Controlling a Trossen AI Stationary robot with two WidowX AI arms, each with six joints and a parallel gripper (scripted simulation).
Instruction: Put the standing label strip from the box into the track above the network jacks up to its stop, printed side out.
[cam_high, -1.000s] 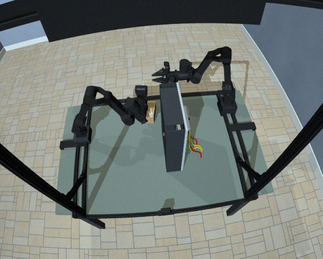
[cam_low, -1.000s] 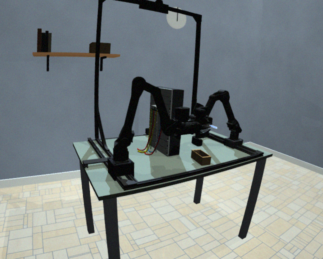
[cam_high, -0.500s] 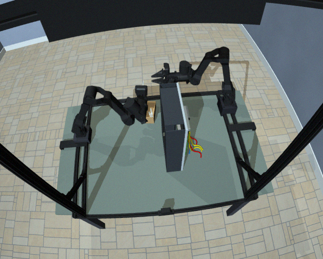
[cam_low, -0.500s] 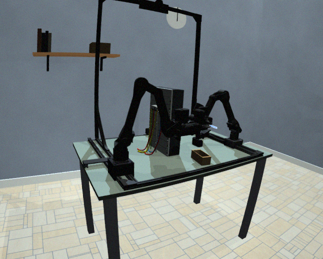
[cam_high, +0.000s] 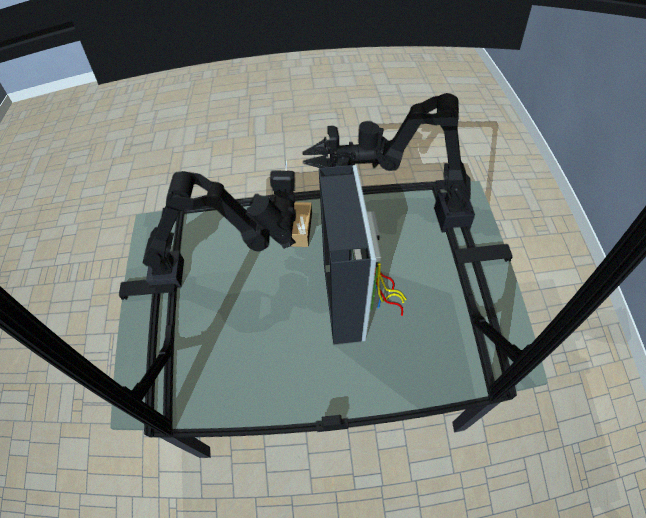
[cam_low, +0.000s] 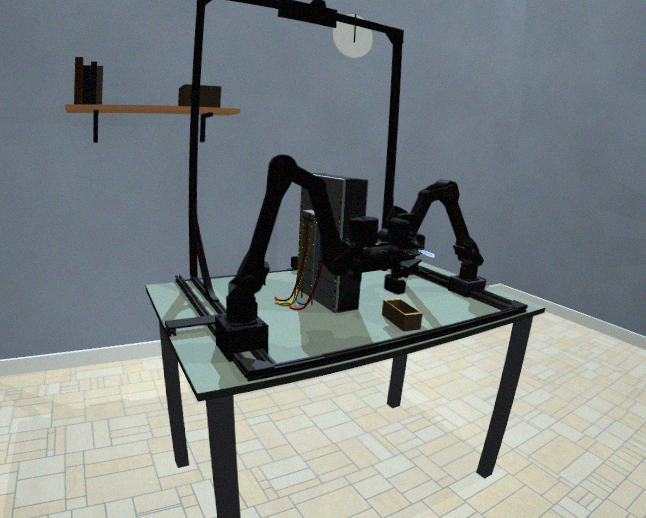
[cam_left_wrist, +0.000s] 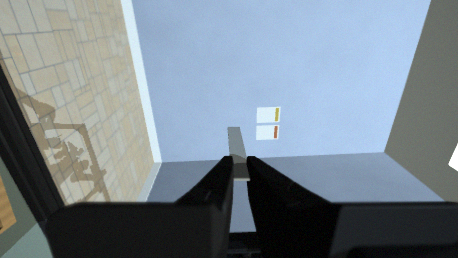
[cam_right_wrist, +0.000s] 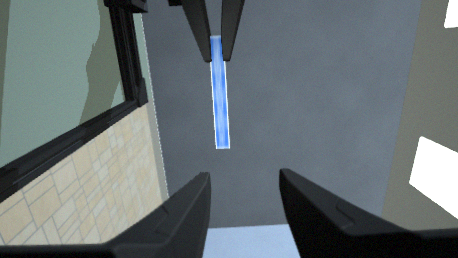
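Now: the blue-white label strip 20 mm behind my right hand, 90 mm to the left of it and 10 mm below it. The rest, counted from my right hand: box 70 mm behind, 70 mm to the left, 210 mm below.
Now: the blue-white label strip 50 mm ahead of my left hand and 10 mm to the right of it. Round my left hand: box 30 mm to the right, 200 mm below.
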